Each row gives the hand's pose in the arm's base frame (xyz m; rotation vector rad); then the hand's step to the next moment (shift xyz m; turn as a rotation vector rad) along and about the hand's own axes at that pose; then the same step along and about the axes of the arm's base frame.
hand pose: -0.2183 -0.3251 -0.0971 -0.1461 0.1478 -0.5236
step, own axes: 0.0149 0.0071 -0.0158 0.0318 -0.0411 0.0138
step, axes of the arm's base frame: 0.0134 -0.0031 -0.0183 0.0097 -0.0499 0.0175
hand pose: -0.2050 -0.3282 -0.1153 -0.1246 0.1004 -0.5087
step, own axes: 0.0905 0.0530 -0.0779 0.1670 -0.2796 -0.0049
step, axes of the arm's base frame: 0.0941 -0.0058 -0.0904 0.0106 -0.3246 0.0245
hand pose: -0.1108 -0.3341 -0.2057 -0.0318 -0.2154 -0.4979
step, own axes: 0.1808 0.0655 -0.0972 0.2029 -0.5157 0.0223
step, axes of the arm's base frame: 0.2053 -0.0355 -0.0551 -0.0767 -0.5467 0.0536
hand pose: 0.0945 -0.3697 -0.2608 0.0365 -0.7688 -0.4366
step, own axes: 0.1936 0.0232 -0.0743 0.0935 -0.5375 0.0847
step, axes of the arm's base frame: 0.1818 -0.0647 0.0794 -0.1965 -0.5155 0.0217
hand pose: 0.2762 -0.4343 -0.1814 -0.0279 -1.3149 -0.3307
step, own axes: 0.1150 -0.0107 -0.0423 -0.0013 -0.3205 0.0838
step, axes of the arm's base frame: 0.0617 -0.0445 0.0966 -0.1607 -0.2878 -0.0327
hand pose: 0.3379 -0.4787 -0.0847 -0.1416 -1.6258 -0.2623
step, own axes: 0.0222 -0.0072 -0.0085 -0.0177 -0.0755 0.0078
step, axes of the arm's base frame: 0.0048 -0.0106 0.0220 -0.0250 -0.0697 -0.0243
